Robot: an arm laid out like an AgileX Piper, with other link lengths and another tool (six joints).
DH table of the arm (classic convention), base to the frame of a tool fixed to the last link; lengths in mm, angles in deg. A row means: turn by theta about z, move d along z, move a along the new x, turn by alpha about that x. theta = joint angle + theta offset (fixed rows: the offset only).
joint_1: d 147.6, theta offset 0, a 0, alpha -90
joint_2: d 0, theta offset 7.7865, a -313.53, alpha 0
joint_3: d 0, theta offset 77.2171, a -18.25, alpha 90
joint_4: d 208.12, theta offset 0, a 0, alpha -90
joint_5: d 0, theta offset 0, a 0, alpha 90
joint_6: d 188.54, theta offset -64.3, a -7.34, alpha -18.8
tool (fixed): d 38.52, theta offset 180, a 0, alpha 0
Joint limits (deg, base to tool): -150..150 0..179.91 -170..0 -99.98..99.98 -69.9..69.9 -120..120
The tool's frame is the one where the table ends.
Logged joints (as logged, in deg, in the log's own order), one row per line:
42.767, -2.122, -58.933, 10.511, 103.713, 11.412
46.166, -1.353, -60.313, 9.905, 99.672, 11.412
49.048, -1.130, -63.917, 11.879, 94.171, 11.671
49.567, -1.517, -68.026, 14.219, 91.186, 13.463
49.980, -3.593, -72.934, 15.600, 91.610, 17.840
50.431, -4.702, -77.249, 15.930, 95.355, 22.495
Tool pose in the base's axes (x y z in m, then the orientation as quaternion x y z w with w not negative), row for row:
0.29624, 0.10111, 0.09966, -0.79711, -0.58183, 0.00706, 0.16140
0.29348, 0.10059, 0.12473, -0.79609, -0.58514, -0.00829, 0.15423
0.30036, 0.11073, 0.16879, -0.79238, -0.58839, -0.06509, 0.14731
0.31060, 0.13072, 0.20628, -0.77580, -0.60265, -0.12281, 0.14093
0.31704, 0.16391, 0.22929, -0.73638, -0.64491, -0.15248, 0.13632
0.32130, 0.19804, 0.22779, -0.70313, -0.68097, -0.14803, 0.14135
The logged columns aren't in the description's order. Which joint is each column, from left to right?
Columns, left to right: joint_5, joint_6, joint_3, joint_4, joint_2, joint_1.
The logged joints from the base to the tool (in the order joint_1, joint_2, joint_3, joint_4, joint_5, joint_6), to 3 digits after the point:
11.412, 103.713, -58.933, 10.511, 42.767, -2.122
11.412, 99.672, -60.313, 9.905, 46.166, -1.353
11.671, 94.171, -63.917, 11.879, 49.048, -1.130
13.463, 91.186, -68.026, 14.219, 49.567, -1.517
17.840, 91.610, -72.934, 15.600, 49.980, -3.593
22.495, 95.355, -77.249, 15.930, 50.431, -4.702

